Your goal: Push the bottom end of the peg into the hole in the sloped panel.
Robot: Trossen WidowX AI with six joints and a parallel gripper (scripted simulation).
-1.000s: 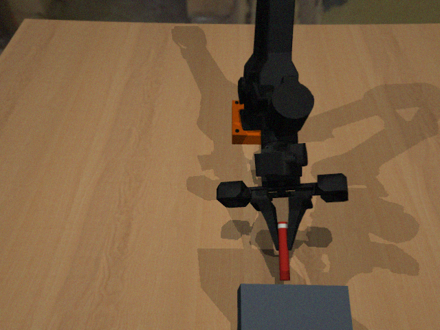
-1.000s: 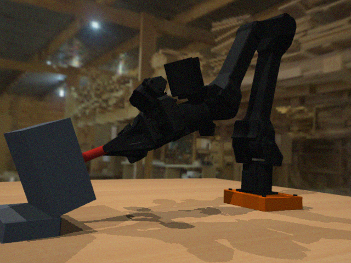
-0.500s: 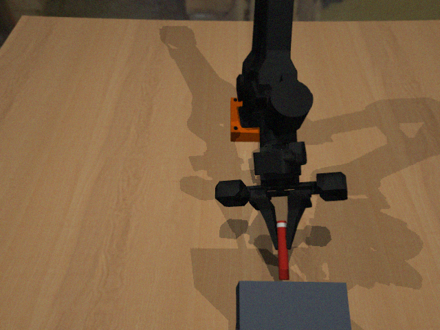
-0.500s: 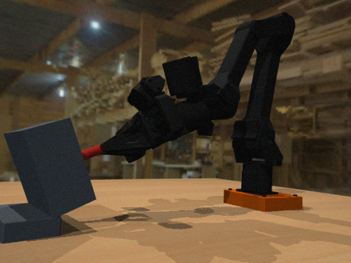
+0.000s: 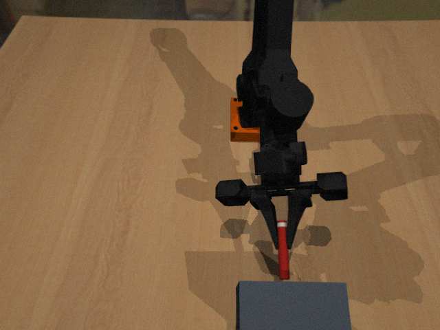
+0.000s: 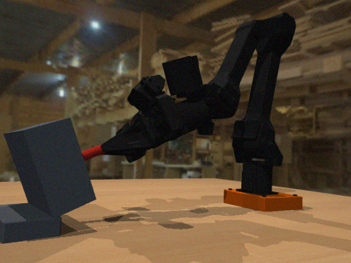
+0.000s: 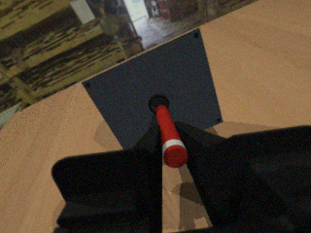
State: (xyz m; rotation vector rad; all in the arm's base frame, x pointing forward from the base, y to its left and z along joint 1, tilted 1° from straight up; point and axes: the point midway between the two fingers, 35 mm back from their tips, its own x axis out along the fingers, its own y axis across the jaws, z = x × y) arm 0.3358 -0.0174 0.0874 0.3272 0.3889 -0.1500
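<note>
Right now the round red peg is 20 mm behind my gripper tip and 10 mm above it. Round my gripper tip: sloped panel 70 mm ahead, 10 mm to the right, 20 mm below; then low foot 100 mm ahead, 10 mm to the right, 90 mm below.
</note>
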